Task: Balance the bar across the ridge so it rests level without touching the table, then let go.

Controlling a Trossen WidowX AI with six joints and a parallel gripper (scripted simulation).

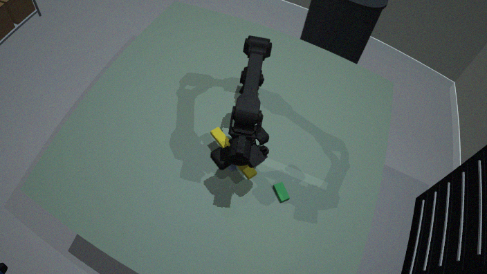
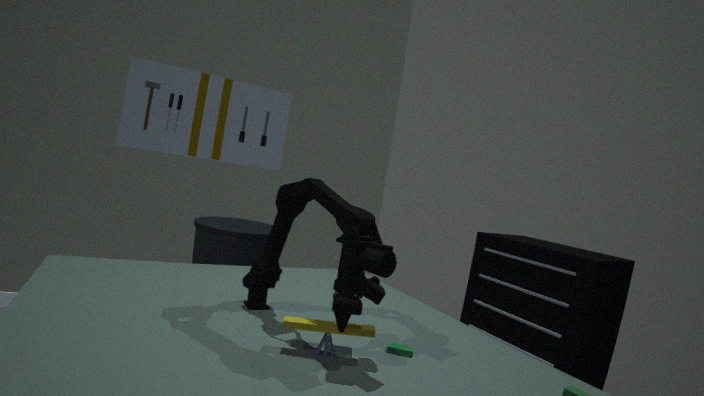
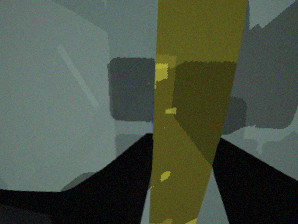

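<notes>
The yellow bar is 10 mm behind my gripper tip and 20 mm to the right of it.
</notes>
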